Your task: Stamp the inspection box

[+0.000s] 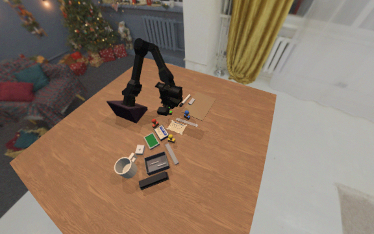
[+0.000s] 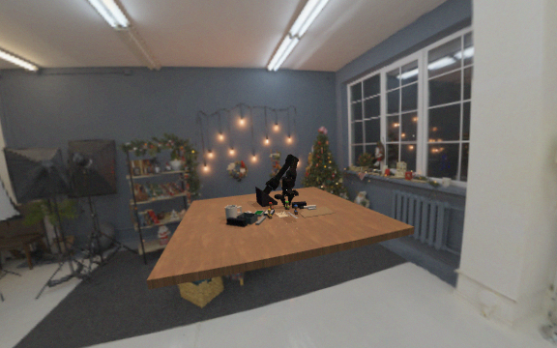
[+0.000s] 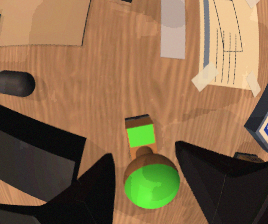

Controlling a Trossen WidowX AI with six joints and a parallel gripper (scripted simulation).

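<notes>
Now: gripper tip 1 cm above the green-knobbed PASS stamp. The rest, counted from my gripper tip: red stamp 12 cm to the right, 4 cm behind, 1 cm below; card 9 cm ahead, 8 cm to the right, 3 cm below; blue-knobbed stamp 13 cm ahead, 1 cm to the left, 1 cm below.
</notes>
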